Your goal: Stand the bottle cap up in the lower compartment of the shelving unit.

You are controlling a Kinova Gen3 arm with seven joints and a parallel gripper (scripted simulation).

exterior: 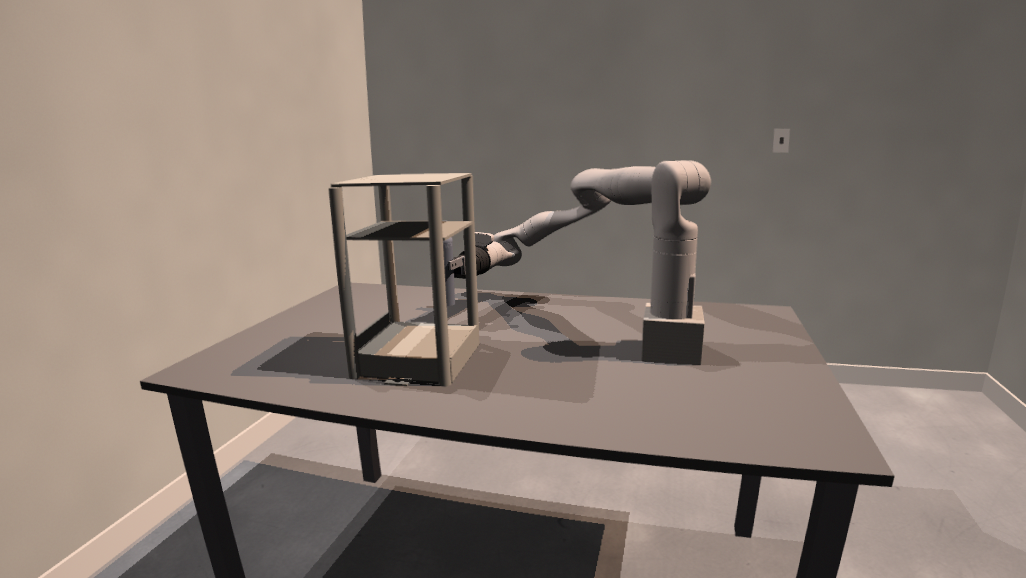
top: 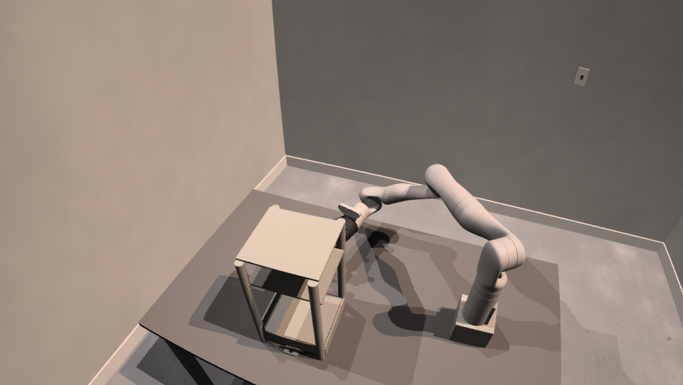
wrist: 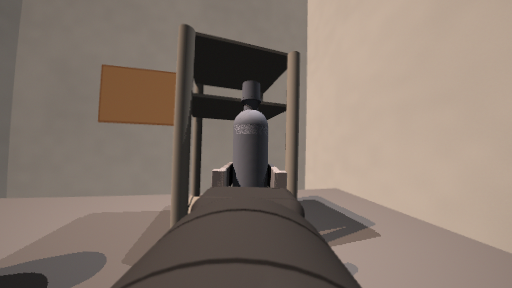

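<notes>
Right now the shelving unit is 200 mm to the left of my hand, 30 mm above it and 10 mm behind it.
</notes>
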